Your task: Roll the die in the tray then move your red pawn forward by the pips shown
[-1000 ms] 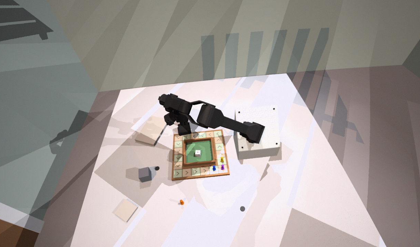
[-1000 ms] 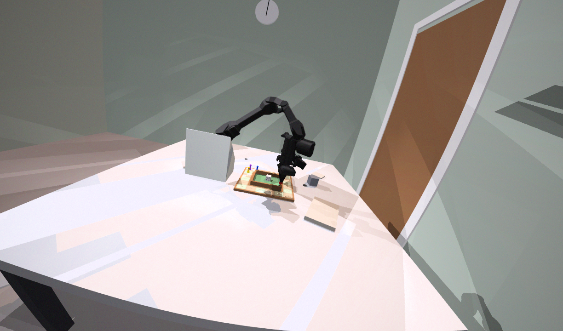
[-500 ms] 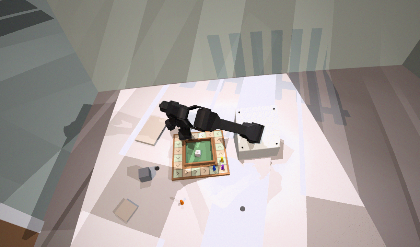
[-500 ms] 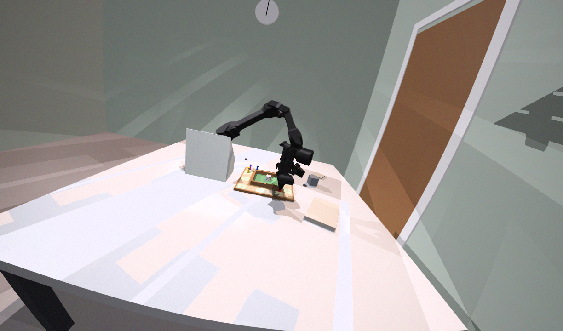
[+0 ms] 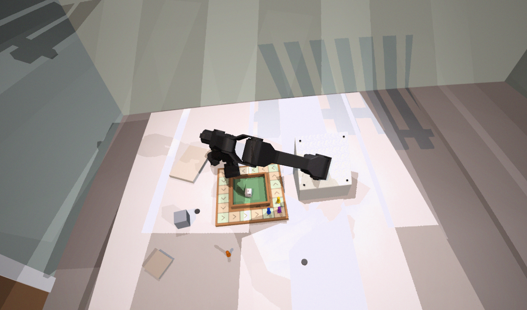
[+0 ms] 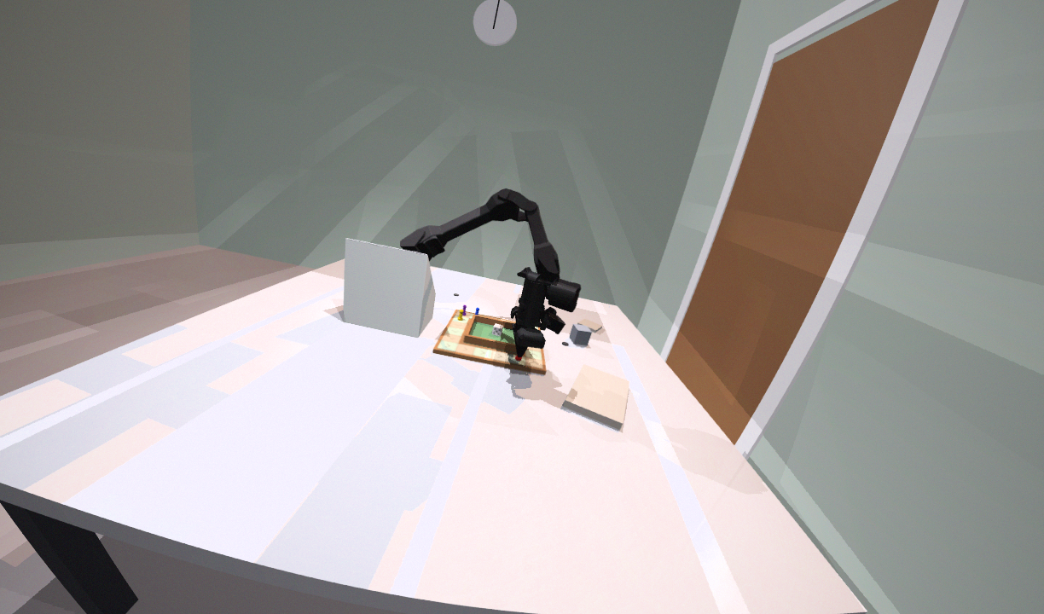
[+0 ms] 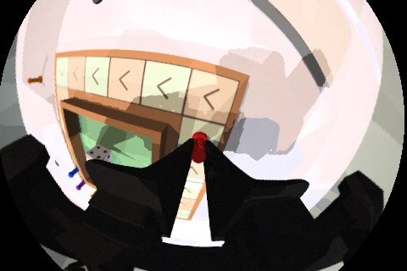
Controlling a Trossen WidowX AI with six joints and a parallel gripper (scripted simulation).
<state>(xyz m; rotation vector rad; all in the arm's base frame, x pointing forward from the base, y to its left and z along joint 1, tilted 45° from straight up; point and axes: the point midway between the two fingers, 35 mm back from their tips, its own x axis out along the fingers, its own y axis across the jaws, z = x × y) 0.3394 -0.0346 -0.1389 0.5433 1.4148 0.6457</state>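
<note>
The red pawn is right at my gripper tip. From my gripper tip the other things lie so: green tray 11 cm to the left, 7 cm behind, 2 cm below; white die 13 cm to the left, 6 cm behind; yellow pawn 18 cm to the left, 18 cm behind.
</note>
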